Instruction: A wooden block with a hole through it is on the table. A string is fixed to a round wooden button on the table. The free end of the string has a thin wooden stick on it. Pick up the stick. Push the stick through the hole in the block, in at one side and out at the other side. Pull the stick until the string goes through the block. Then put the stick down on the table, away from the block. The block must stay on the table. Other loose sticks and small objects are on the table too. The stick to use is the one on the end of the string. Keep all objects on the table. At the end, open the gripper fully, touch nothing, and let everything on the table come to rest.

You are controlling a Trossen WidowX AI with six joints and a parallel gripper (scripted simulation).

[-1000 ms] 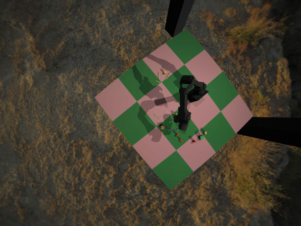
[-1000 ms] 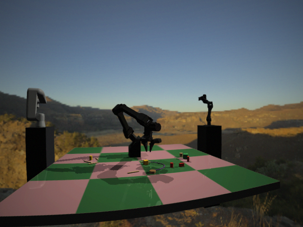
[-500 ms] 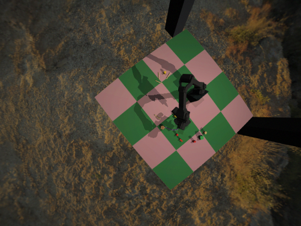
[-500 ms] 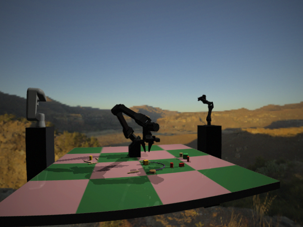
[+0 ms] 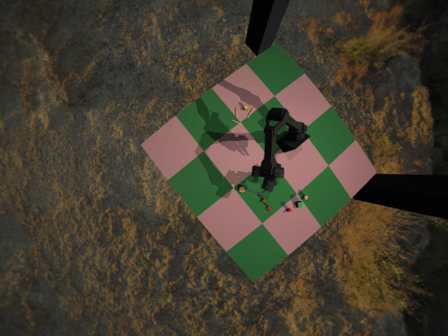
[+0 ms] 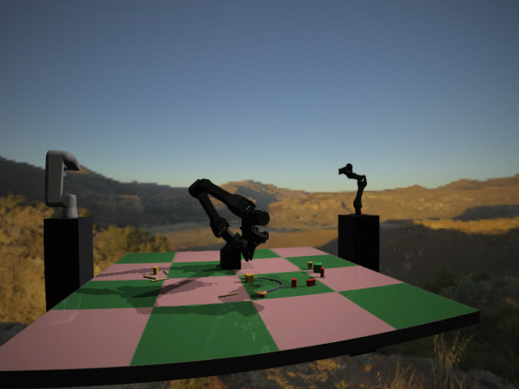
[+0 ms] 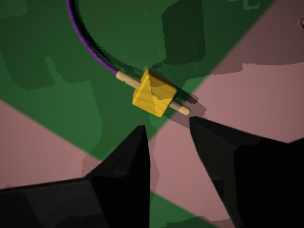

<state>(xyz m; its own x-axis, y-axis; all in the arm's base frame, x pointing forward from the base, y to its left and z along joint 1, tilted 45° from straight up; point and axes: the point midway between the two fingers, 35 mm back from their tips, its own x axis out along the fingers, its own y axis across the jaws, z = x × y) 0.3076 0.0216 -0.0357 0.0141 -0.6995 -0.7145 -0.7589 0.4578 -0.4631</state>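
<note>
The yellow wooden block lies 70 mm below my gripper tip. The rest, counted from my gripper tip: stick (10 mm behind, 20 mm to the left, 80 mm below); then red cylinder (110 mm ahead, 160 mm to the left, 70 mm below); then round wooden button (180 mm ahead, 10 mm to the left, 80 mm below).
</note>
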